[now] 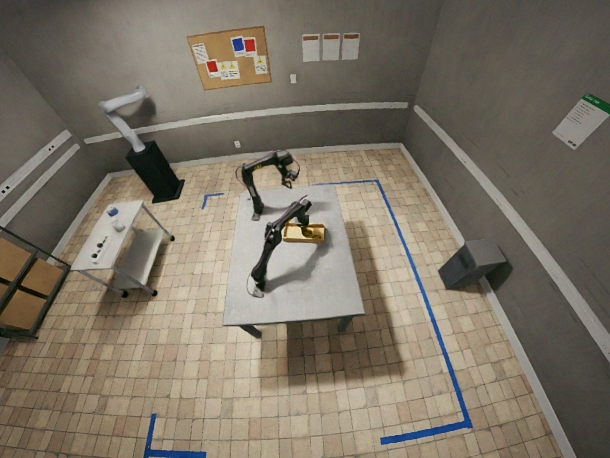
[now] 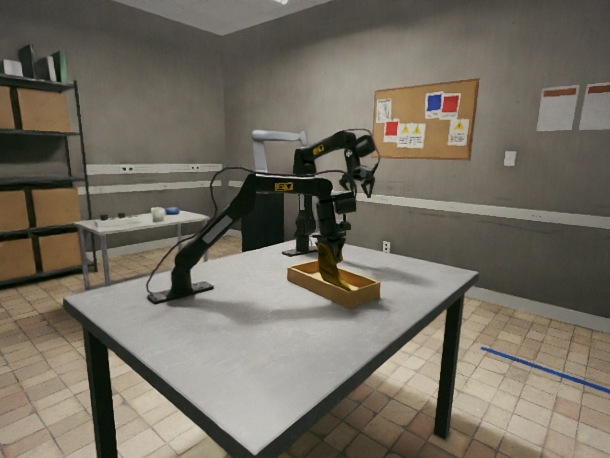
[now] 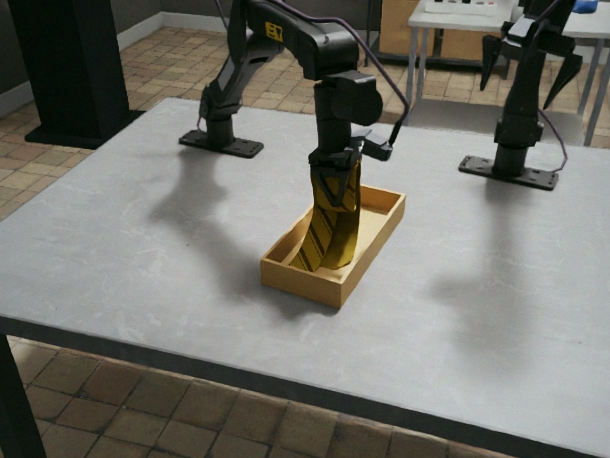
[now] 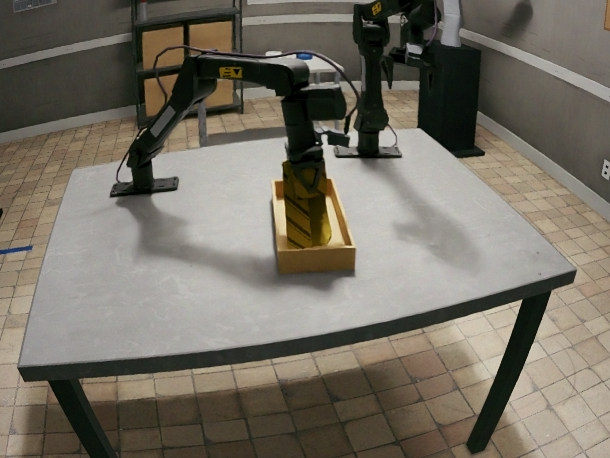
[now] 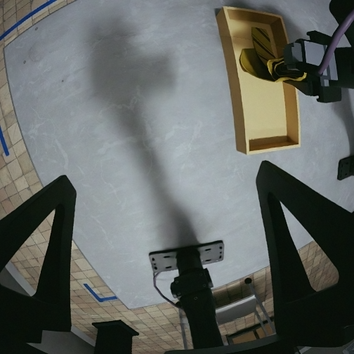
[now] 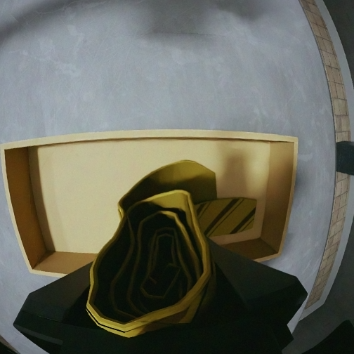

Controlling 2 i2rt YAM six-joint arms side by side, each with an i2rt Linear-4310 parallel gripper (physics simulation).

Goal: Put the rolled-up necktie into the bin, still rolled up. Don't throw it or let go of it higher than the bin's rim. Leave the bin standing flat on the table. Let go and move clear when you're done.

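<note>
The yellow, dark-striped necktie [image 1: 308, 232] [image 2: 330, 267] [image 3: 322, 240] [image 4: 299, 225] [image 5: 256, 62] [image 6: 197, 300] has a coiled upper part and two loose ends hanging down inside the shallow wooden bin [image 2: 362, 296] [image 3: 300, 284] [image 4: 317, 261] [image 5: 241, 115] [image 6: 150, 134]. The bin stands flat. My right gripper [image 2: 331, 252] [image 3: 336, 195] [image 4: 307, 185] [image 6: 163, 241] is shut on the coil, which sits above the rim. The lower ends are near the bin floor; contact is unclear. My left gripper [image 2: 357, 191] [image 3: 514, 97] [image 4: 409, 90] [image 5: 159, 176] is open and empty, high above and away from the bin.
The bin stands on the grey table [image 1: 320, 295] [image 2: 240, 360] [image 3: 150, 310] [image 4: 175, 310]. Both arms are mounted along one long side. A white cart [image 1: 107, 235] stands on the floor behind the arms, near a grey robot arm on a black pedestal [image 1: 155, 170].
</note>
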